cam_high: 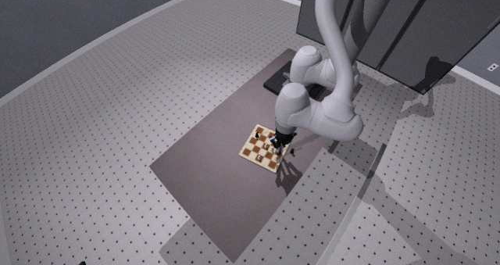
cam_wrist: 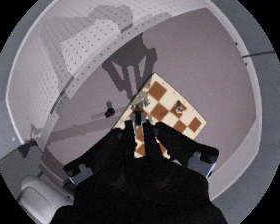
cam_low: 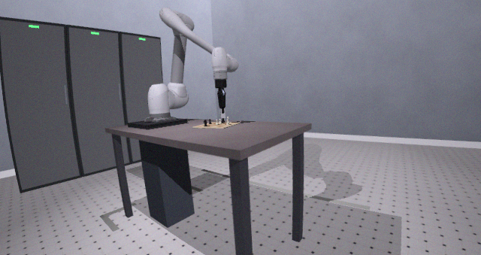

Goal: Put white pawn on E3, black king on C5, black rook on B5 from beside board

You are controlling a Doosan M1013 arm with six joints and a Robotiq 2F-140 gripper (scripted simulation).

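My hand is 30 mm above the black chess piece. Also, from my hand: chessboard (80 mm to the right, 70 mm below, 10 mm ahead).
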